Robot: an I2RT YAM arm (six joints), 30 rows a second.
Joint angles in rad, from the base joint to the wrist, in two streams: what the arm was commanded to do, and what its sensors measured. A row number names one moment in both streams.
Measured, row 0:
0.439, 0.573, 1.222, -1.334, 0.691, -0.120
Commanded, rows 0 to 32:
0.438, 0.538, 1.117, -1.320, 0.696, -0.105
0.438, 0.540, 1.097, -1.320, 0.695, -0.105
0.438, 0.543, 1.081, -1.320, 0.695, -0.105
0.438, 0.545, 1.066, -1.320, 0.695, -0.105
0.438, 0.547, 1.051, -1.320, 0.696, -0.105
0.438, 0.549, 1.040, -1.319, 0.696, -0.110
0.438, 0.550, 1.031, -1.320, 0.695, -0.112
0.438, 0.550, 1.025, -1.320, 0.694, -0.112
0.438, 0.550, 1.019, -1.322, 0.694, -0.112
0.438, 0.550, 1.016, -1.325, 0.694, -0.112
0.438, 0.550, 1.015, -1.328, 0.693, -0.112
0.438, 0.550, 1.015, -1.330, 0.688, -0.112
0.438, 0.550, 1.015, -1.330, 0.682, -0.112
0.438, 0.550, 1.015, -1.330, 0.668, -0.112
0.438, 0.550, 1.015, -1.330, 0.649, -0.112
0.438, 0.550, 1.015, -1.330, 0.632, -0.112
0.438, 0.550, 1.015, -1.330, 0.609, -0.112
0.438, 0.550, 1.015, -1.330, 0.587, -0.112
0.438, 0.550, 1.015, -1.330, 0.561, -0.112
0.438, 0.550, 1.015, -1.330, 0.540, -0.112
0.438, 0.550, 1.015, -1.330, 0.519, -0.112
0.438, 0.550, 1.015, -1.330, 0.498, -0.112
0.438, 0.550, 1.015, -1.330, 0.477, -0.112
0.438, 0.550, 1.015, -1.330, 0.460, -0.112
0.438, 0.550, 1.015, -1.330, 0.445, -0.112
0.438, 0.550, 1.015, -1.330, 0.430, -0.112
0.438, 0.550, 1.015, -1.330, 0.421, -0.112
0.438, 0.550, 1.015, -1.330, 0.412, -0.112
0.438, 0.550, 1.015, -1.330, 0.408, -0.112
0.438, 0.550, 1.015, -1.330, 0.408, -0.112
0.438, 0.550, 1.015, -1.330, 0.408, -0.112
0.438, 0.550, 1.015, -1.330, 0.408, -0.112
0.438, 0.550, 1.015, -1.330, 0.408, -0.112
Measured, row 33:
0.439, 0.548, 1.022, -1.331, 0.439, -0.120
